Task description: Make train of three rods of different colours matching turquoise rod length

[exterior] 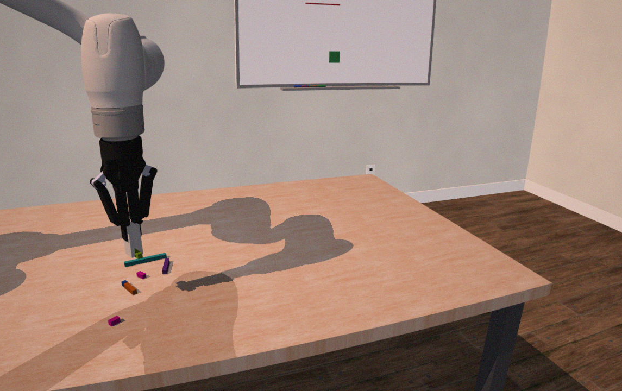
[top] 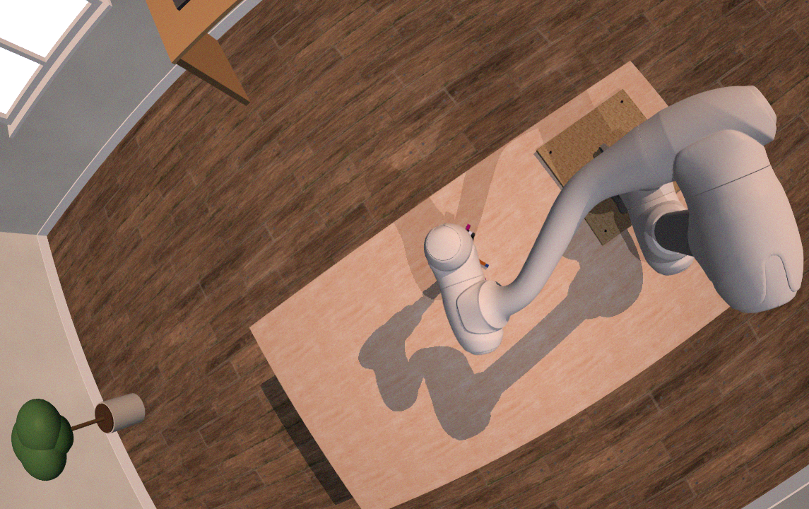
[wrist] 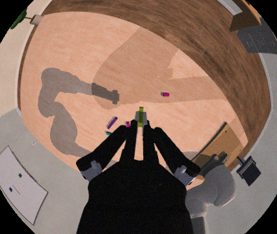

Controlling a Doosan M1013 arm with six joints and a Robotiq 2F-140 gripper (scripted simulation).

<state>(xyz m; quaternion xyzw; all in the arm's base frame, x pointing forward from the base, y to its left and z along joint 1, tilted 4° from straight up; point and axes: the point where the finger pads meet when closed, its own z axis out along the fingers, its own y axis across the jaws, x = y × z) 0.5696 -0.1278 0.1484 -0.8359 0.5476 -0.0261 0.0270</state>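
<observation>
Right now the orange rod is 13 cm below my hand, 4 cm to the left of it and 2 cm behind it. Round my hand: purple rod 13 cm below, 11 cm to the left, 7 cm ahead; then blue rod 13 cm below, 6 cm to the left, 3 cm behind; then lime rod 3 cm below.
</observation>
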